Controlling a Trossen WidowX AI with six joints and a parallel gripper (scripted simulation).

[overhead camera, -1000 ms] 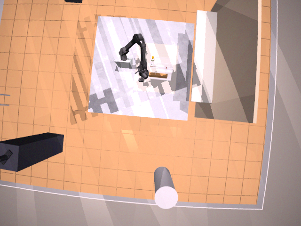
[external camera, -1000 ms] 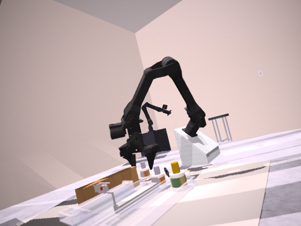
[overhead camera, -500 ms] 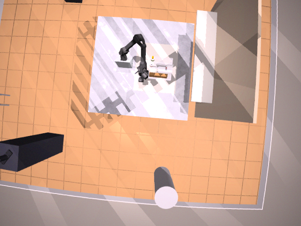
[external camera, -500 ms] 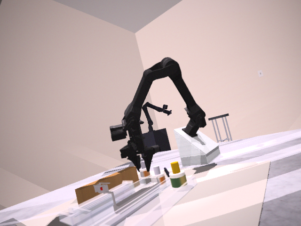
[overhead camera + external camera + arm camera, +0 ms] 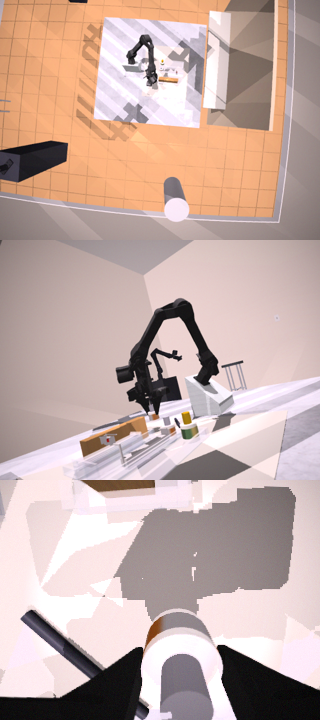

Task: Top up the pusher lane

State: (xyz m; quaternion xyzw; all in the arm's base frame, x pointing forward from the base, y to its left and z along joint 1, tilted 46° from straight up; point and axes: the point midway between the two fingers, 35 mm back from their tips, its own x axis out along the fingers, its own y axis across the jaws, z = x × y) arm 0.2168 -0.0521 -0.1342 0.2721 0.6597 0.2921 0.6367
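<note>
Now: the thin dark rod 8 cm to the left of my gripper tip, 5 cm below it and 4 cm behind it. The rest, counted from my gripper tip: clear sprung lane 26 cm ahead, 14 cm to the left, 4 cm below; then red mark 29 cm ahead, 12 cm to the left, 2 cm above.
</note>
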